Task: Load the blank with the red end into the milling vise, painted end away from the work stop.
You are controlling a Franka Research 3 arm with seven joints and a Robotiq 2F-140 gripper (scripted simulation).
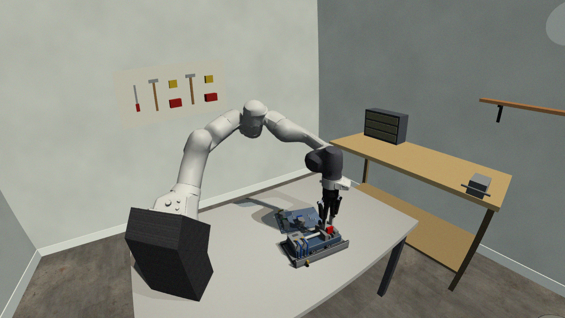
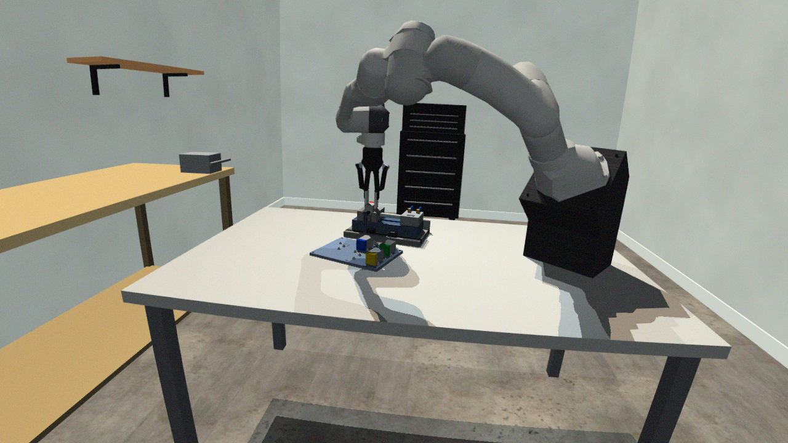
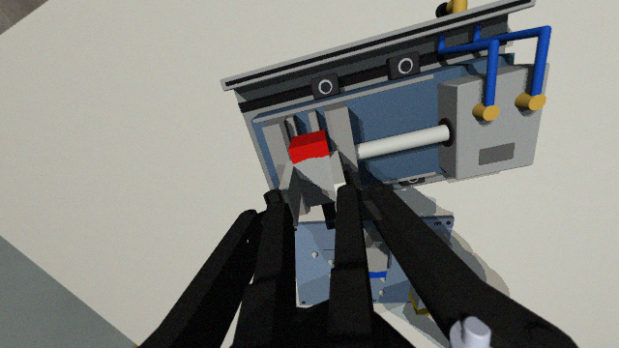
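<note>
Now: hand 6 cm above the fixed jaw, 3 cm short of it and 1 cm to the right of it. The rest, counted from my hand: vise (9 cm below, 7 cm behind, 1 cm to the right); moving jaw (6 cm below, 3 cm behind); white rod (8 cm behind, 6 cm below, 1 cm to the right).
</note>
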